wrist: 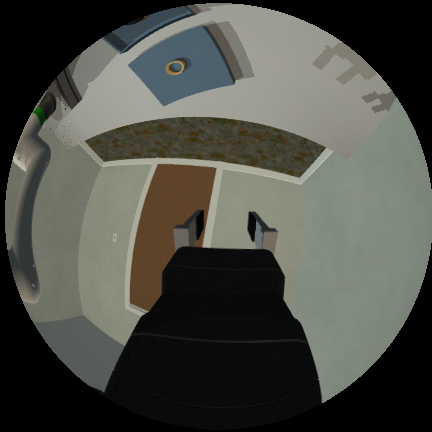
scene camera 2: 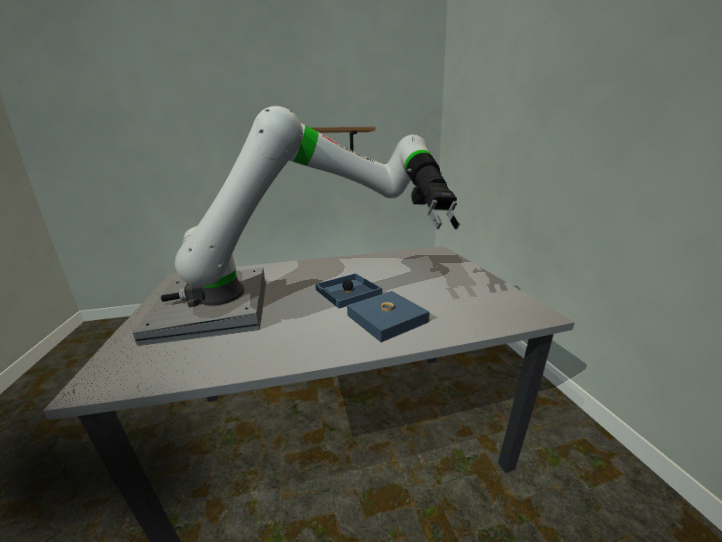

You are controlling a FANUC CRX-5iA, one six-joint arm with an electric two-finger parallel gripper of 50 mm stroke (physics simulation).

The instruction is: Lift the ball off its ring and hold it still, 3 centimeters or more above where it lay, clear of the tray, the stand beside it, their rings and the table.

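Frame: origin at the arm's base, x ahead, y left, z up, level; metres.
Where they show: gripper, between the fingertips: (wrist: 225,219) (scene camera 2: 448,226); arm's base, origin of its link: (scene camera 2: 222,294).
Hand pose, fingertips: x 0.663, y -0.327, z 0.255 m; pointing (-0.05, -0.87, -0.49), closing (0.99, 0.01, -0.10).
Each offset is from my fingertips to the centre of the thing. "spot": to the spot under its first point. Level surfaces: height alone.
A small black ball {0.210 m back, 0.342 m left, 0.290 m down} (scene camera 2: 348,284) sits on its ring {spot: 0.213 m back, 0.324 m left, 0.303 m down} (scene camera 2: 348,290) inside the blue tray {spot: 0.269 m back, 0.224 m left, 0.293 m down} (scene camera 2: 339,301) in the scene view. The blue stand (scene camera 2: 381,327) (wrist: 205,75) is beside the tray, with a gold ring {spot: 0.131 m back, 0.114 m left, 0.280 m down} (scene camera 2: 387,306) (wrist: 169,69) lying on top, nothing on that ring. The tray (wrist: 150,34) is cut off at the top of the wrist view, where the ball cannot be made out clearly. My gripper (scene camera 2: 446,220) (wrist: 225,219) is open and empty, high above the table and to the right of the tray and stand, tilted away from straight down.
The table {0.321 m down} (scene camera 2: 279,350) (wrist: 280,100) carries the robot's base plate (scene camera 2: 198,332) at the left. The stand and tray lie close together near the table's middle. Walls rise behind and to the right. A brown door (wrist: 165,240) shows behind the fingers in the wrist view.
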